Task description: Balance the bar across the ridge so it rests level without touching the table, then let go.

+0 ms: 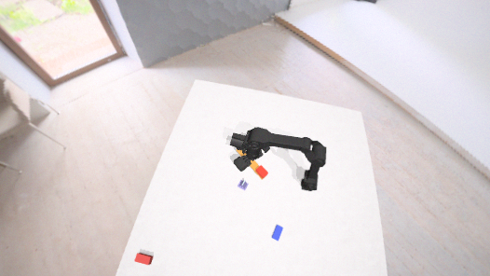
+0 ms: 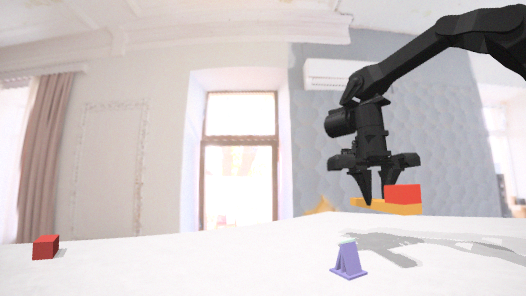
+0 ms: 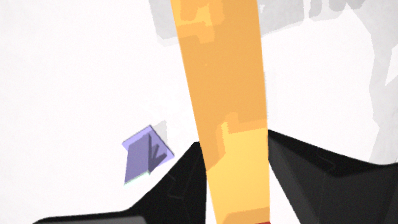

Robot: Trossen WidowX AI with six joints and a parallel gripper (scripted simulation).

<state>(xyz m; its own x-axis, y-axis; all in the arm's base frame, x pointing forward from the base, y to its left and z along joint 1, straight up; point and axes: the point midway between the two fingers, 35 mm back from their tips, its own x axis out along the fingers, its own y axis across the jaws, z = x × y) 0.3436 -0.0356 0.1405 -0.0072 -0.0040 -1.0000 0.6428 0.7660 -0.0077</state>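
Now: gripper tip 100 mm to the right of the ridge, 50 mm above it and 10 mm short of it. Round my gripper tip: blue block: 310 mm to the left, 200 mm behind, 100 mm below; then red block: 540 mm to the left, 400 mm ahead, 90 mm below.
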